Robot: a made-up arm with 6 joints.
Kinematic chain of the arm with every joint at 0, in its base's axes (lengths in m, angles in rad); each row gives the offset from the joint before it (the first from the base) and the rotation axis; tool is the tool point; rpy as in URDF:
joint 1: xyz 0 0 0.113 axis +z
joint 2: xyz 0 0 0 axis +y
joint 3: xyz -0.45 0 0.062 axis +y
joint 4: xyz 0.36 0 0.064 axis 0.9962 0 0.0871
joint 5: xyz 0 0 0 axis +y
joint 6: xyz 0.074 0 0.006 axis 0.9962 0 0.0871
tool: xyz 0 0 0 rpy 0 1.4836 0
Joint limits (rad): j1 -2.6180..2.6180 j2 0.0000..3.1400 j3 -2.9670..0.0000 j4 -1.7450..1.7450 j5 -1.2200..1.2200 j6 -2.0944..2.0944
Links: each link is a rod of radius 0.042 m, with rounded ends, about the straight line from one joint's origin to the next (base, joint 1, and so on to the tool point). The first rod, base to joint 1, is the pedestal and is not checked.
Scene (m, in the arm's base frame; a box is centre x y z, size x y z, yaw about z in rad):
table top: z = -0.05
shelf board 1: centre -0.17 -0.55 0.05 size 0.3 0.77 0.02 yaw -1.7
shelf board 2: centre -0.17 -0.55 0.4 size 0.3 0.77 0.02 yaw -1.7
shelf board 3: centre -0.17 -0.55 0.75 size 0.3 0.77 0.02 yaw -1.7
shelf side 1: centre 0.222 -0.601 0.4 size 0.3 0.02 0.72 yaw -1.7
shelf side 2: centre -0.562 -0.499 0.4 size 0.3 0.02 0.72 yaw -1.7
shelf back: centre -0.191 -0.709 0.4 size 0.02 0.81 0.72 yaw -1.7
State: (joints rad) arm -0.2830 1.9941 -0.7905 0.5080 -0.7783 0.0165
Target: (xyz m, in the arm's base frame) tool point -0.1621 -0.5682 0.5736
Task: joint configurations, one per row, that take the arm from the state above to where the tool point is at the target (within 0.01 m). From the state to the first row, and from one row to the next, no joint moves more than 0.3 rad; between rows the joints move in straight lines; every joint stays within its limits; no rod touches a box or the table.
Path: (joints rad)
1: -0.4918 1.7677 -0.8859 0.6615 -0.9539 0.0271
2: -0.7006 1.5413 -0.9814 0.8150 -1.1294 0.0376
3: -0.9936 1.4586 -0.9804 0.7679 -1.0666 0.0324
4: -1.2866 1.3759 -0.9793 0.7208 -1.0038 0.0271
5: -1.5796 1.2933 -0.9783 0.6737 -0.9409 0.0218
6: -1.8727 1.2106 -0.9773 0.6266 -0.8781 0.0165
7: -1.8483 1.4129 -1.1970 0.6047 -0.8627 0.0165
8: -1.8239 1.6153 -1.4167 0.5827 -0.8472 0.0165
9: -1.7996 1.8176 -1.6365 0.5607 -0.8317 0.0165

